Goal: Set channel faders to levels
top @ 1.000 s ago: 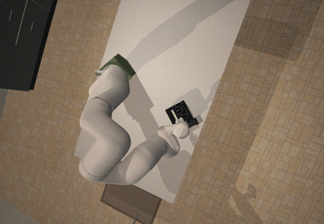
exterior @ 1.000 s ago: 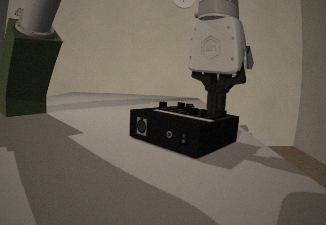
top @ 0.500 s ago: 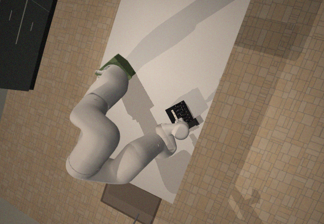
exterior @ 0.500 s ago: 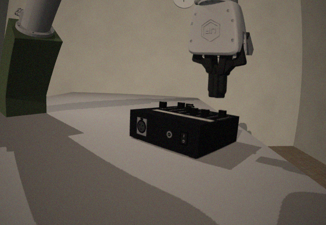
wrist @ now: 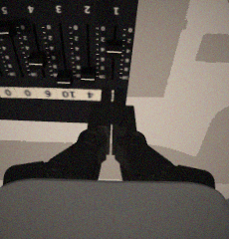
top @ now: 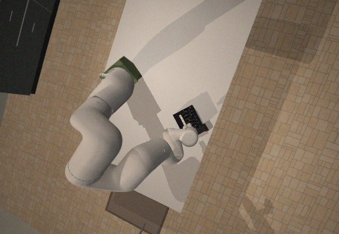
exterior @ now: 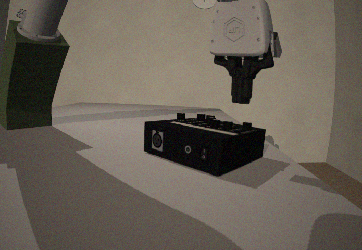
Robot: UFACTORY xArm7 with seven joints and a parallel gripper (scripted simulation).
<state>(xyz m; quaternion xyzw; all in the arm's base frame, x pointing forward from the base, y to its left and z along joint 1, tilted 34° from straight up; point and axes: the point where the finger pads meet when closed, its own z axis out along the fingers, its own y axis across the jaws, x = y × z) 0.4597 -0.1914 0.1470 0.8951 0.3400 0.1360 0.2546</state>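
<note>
Now: hand 70 mm past the master fader cap, 110 mm to the right of it and 50 mm above it.
</note>
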